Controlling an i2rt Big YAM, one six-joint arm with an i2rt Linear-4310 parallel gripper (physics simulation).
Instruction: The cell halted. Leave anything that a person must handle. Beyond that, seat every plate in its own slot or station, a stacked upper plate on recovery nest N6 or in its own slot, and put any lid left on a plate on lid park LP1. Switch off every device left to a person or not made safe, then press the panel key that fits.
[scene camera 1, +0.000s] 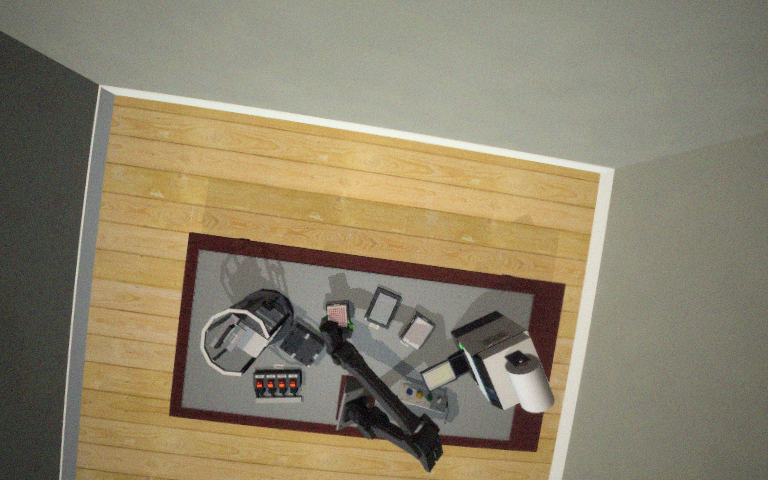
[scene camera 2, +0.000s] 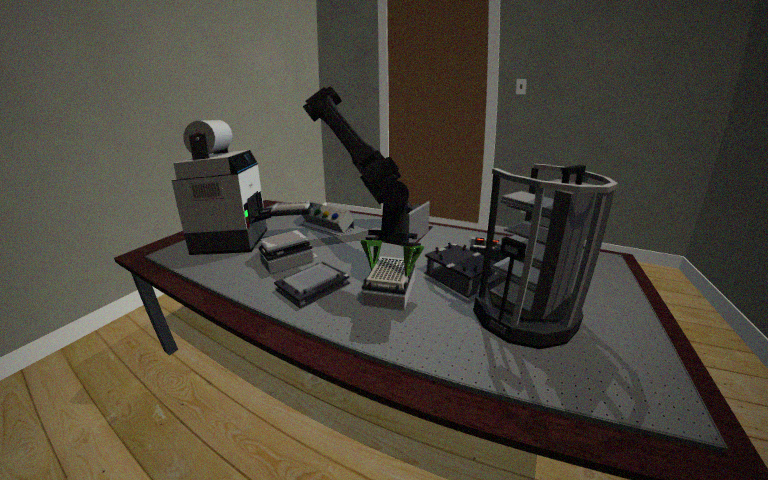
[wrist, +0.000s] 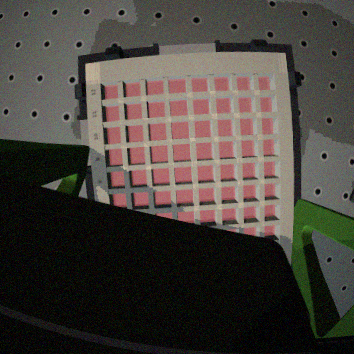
Labels:
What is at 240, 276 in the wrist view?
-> My gripper.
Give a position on a white well plate with pink wells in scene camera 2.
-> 388, 271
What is my gripper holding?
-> A white well plate with pink wells.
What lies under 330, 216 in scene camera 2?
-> A coloured button panel.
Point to a round plate hotel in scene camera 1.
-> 265, 310

